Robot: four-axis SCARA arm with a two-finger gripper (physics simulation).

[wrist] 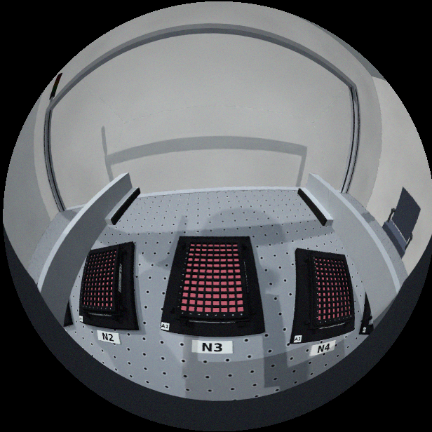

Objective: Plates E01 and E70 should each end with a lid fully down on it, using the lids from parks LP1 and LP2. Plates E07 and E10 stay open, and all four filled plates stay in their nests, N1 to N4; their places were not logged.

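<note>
My gripper (218, 176) is open and empty; its two fingers stand wide apart on the left and right, above and beyond the nests. A black filled plate (214, 277) with pink wells sits in nest N3 (256, 305), centred in the view. A second such plate (100, 280) sits in nest N2 (129, 300) at the left, and a third plate (332, 290) sits in nest N4 (302, 305) at the right. No lid shows on these three plates. Their codes cannot be read here. Nest N1 and parks LP1 and LP2 cannot be made out by label.
Signs N2 (108, 337), N3 (212, 347) and N4 (323, 348) lie before the nests on the perforated table (210, 375). Parts of two more black holders (67, 316) (366, 322) show at the far left and right. A dark blue chair (406, 210) stands beyond the table at the right.
</note>
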